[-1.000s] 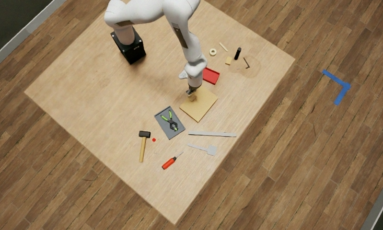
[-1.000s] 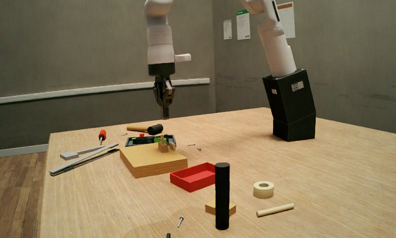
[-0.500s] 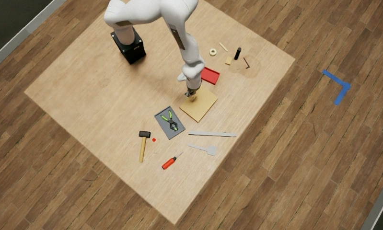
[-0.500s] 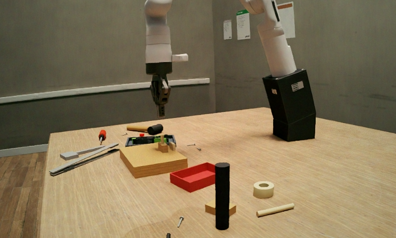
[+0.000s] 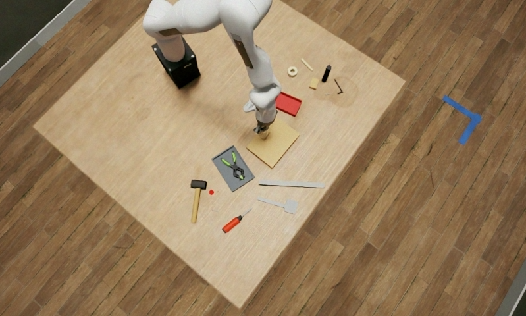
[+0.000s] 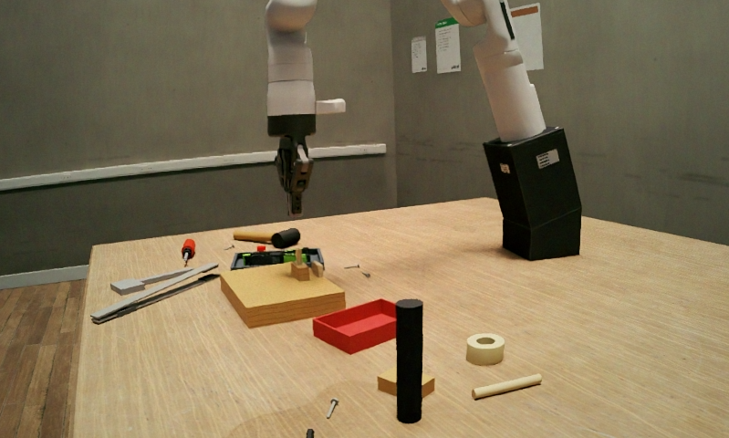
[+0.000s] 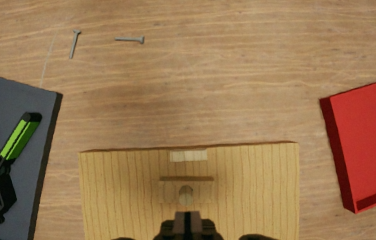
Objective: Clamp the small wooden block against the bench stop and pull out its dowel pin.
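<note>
My gripper is now 90 mm above the dowel pin. The rest, counted from my hand: wooden block 110 mm below; then tan bench board 40 mm ahead, 130 mm below; then red tray 20 mm behind, 190 mm to the left, 140 mm below.
</note>
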